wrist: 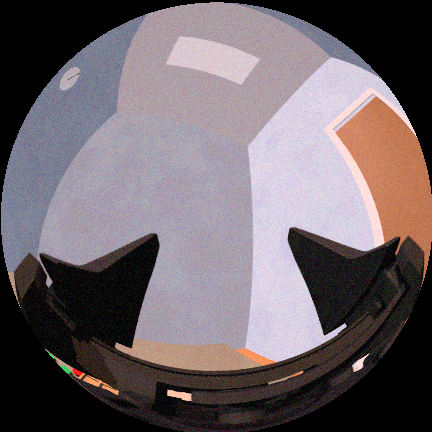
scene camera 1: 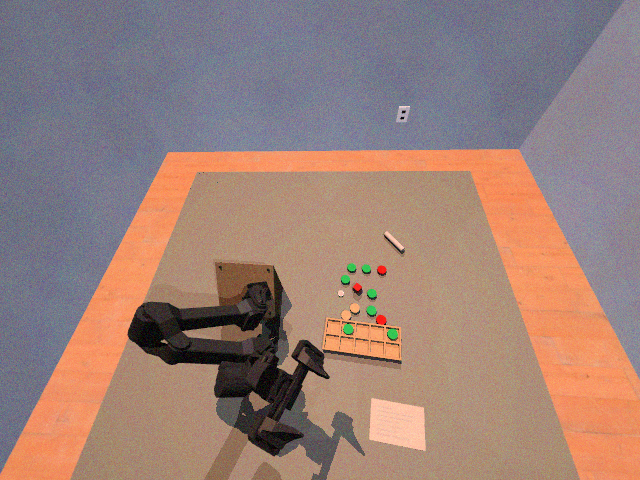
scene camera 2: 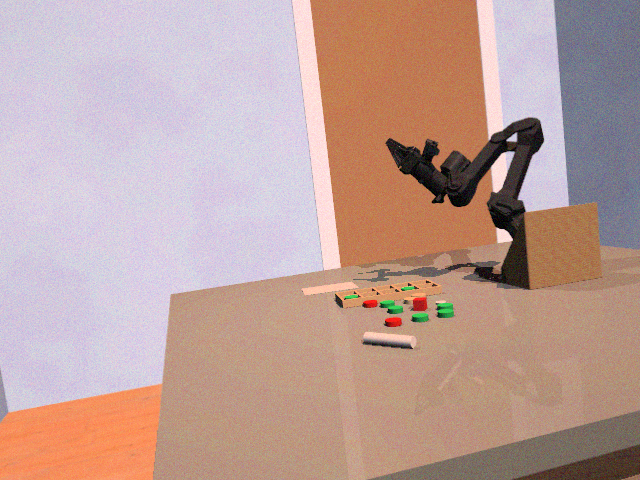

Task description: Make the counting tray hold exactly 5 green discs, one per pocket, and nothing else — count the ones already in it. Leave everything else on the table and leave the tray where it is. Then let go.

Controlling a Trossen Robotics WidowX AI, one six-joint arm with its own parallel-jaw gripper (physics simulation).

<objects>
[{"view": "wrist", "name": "gripper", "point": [224, 237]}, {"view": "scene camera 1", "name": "gripper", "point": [315, 403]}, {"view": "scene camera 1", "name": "wooden counting tray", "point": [367, 339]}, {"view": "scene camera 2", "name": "gripper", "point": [387, 140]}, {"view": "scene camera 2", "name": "wooden counting tray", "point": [393, 292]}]
</objects>
